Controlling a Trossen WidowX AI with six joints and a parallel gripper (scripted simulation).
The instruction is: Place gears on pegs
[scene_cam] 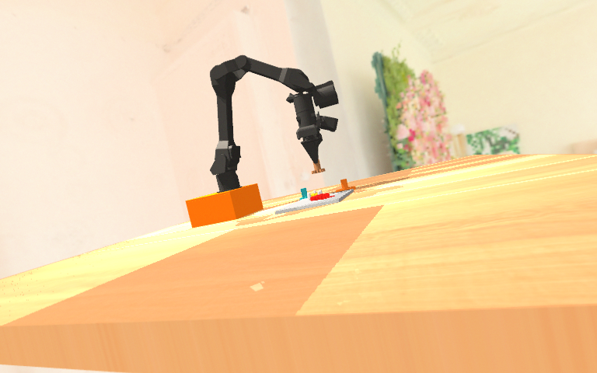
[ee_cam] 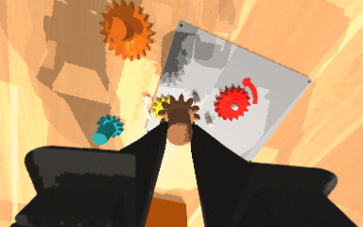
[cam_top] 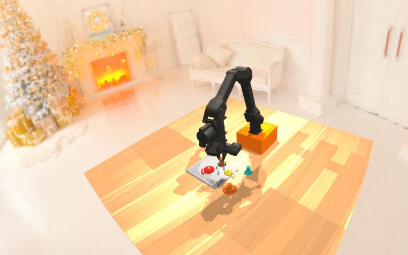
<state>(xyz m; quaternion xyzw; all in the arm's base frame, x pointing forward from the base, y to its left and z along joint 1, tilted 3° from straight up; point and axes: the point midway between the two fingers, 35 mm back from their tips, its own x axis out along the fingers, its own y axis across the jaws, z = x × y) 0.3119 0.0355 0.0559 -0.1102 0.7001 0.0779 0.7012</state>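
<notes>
Right now my gripper tip is 90 mm above the red gear, 80 mm to the left of it and 20 mm short of it. Also, from my gripper tip: large orange gear: 90 mm to the left, 90 mm below, 50 mm ahead; yellow gear: 90 mm below, 30 mm behind, 10 mm to the left; small brown gear: 10 mm below.
</notes>
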